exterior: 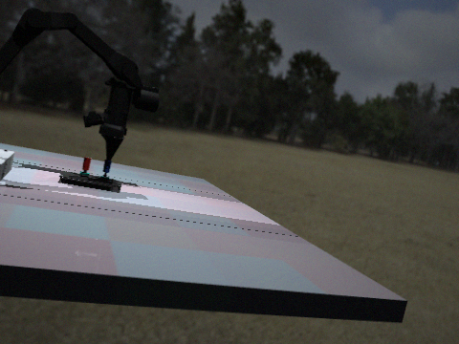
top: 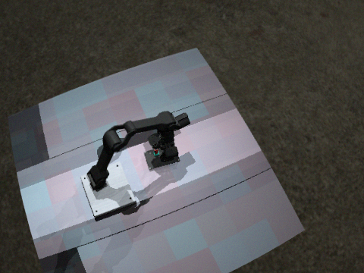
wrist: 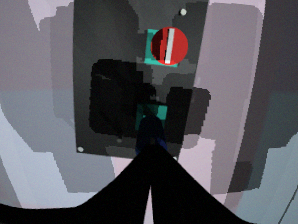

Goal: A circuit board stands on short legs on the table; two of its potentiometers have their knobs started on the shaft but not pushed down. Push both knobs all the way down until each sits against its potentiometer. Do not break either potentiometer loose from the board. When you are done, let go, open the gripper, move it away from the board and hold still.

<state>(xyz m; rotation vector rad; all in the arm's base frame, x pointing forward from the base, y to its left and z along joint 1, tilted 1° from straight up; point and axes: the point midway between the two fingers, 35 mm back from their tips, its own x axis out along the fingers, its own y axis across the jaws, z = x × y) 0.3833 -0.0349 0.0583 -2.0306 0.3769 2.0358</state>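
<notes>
Right now the blue knob is 1 cm below my gripper tip. From my gripper tip the other things lie so: red knob (5 cm behind, 2 cm to the left, 2 cm below).
</notes>
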